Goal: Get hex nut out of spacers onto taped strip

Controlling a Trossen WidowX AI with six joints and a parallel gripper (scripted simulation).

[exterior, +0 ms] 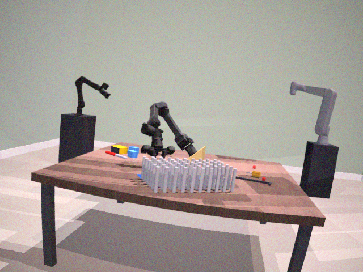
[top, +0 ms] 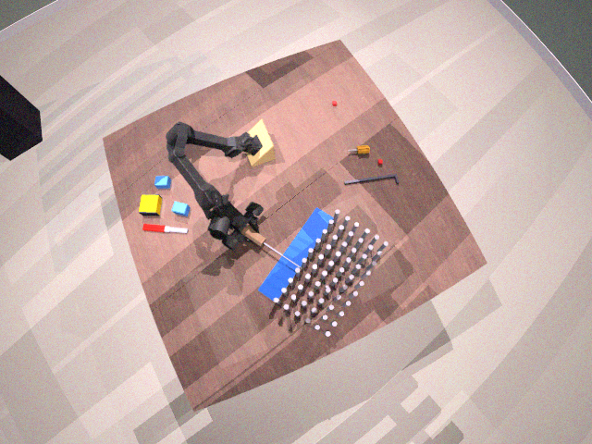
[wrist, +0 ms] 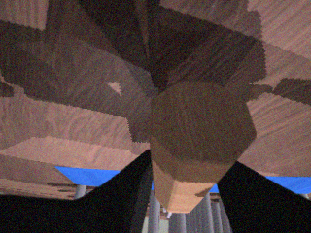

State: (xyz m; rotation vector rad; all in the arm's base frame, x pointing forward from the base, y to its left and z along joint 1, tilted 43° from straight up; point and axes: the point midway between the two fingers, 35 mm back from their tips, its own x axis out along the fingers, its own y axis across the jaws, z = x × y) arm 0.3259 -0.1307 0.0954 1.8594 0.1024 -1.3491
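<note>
Right now the blue taped strip is 12 cm ahead of my gripper tip, 11 cm to the left of it and 3 cm below it. The rest, counted from my gripper tip: yellow block (34 cm to the right, 32 cm behind, 1 cm below); orange screwdriver (54 cm to the left, 15 cm behind, 2 cm below).
</note>
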